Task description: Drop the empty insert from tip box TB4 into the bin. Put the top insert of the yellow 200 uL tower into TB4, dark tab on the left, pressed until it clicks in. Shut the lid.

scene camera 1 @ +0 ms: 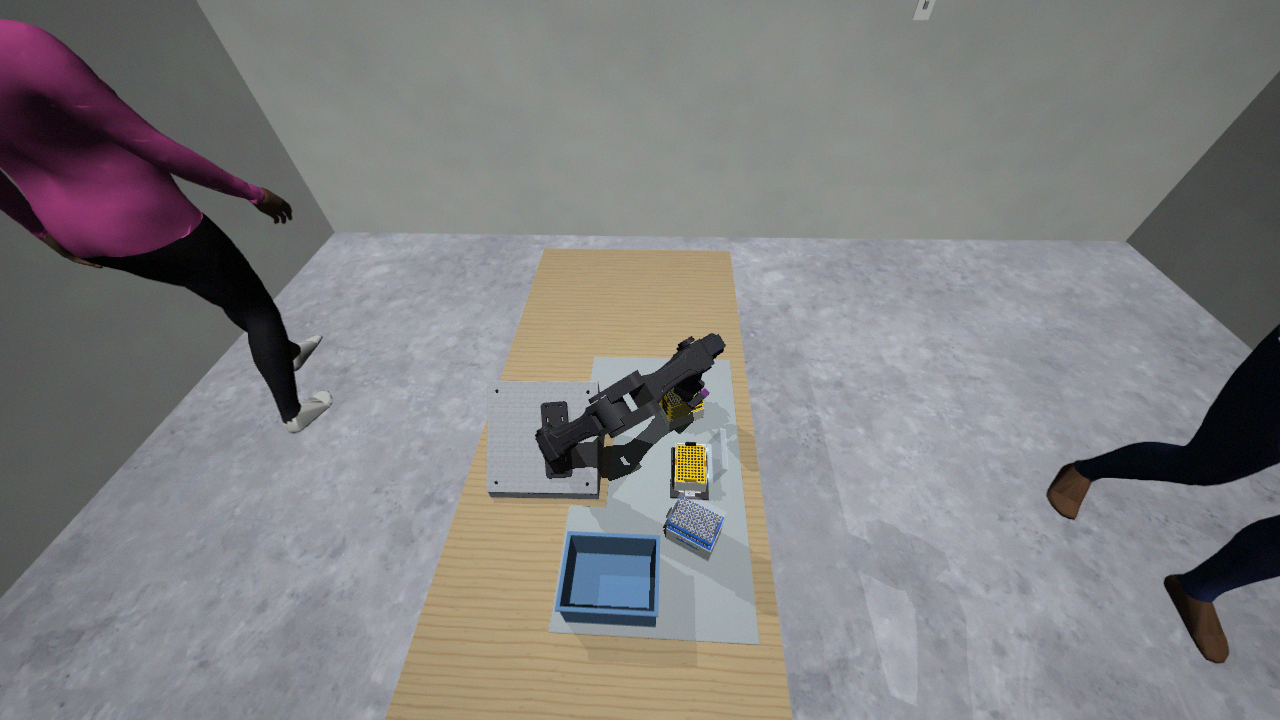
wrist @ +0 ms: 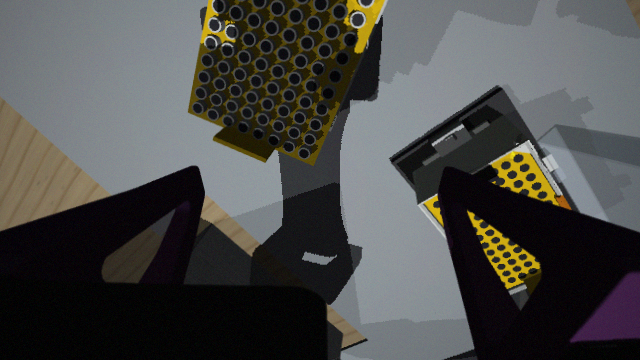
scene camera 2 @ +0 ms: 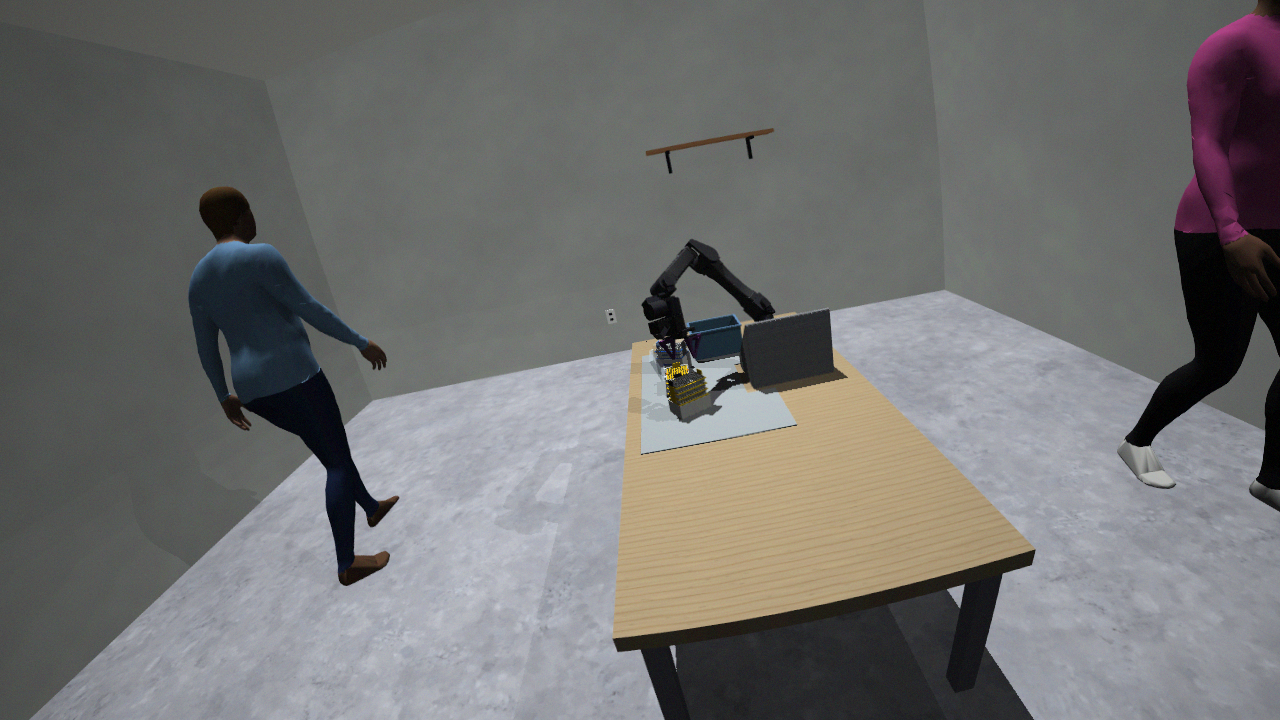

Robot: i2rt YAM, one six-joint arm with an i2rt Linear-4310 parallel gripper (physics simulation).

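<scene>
My gripper (scene camera 1: 694, 390) (wrist: 321, 179) is open and empty. In the wrist view the yellow tower (scene camera 1: 677, 410) (scene camera 2: 687, 387) (wrist: 270, 75) stands ahead of the fingertips, left of centre, its top insert full of tips. A tip box (scene camera 1: 690, 489), which I take for TB4, stands open on the mat. It holds a yellow insert (scene camera 1: 690, 463) (wrist: 530, 175) with open holes, partly hidden by the right finger in the wrist view. Its clear lid (scene camera 1: 723, 447) (wrist: 575, 150) is folded open beside it. The blue bin (scene camera 1: 613, 577) (scene camera 2: 714, 340) stands on the mat.
A blue-and-white tip rack (scene camera 1: 695, 526) stands between the tip box and the bin's side. The arm's base is on a perforated grey plate (scene camera 1: 519, 447). A pale mat (scene camera 1: 716, 613) (scene camera 2: 742, 425) lies on the wooden table (scene camera 1: 635, 295) (scene camera 2: 787, 510). Two people stand on the floor.
</scene>
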